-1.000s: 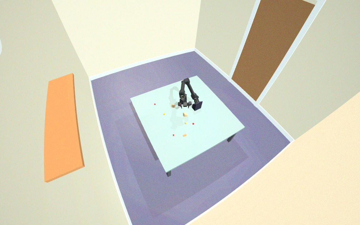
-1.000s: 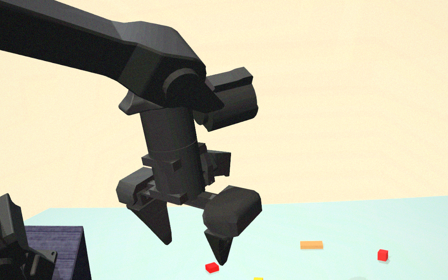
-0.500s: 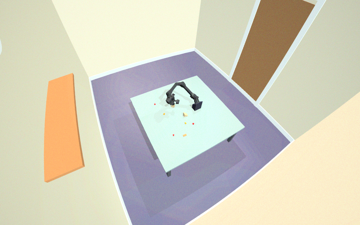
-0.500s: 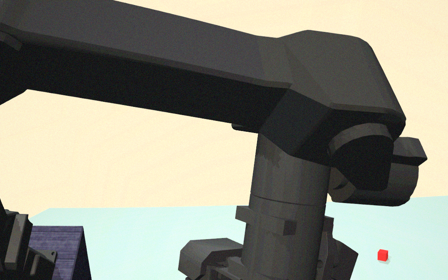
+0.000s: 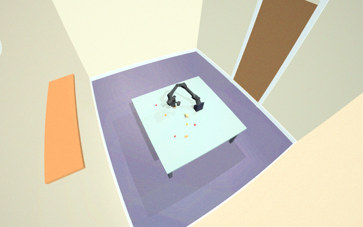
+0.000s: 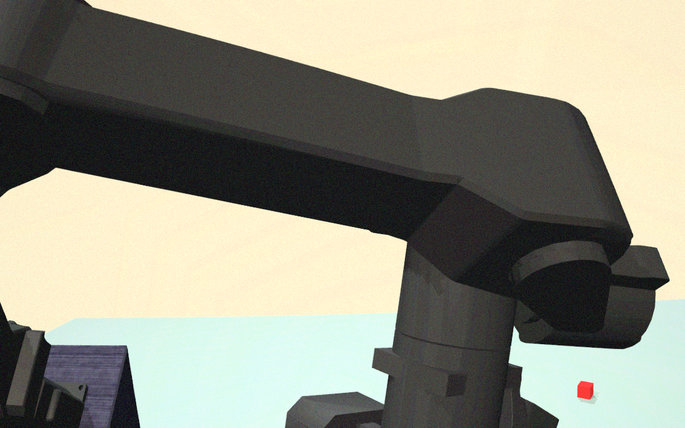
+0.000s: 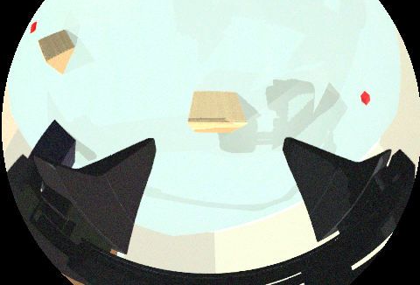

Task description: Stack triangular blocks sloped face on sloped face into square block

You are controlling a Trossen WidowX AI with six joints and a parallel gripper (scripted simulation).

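Right now the wooden triangular block is 70 mm below my gripper tip, 10 mm to the right of it and 10 mm behind it.
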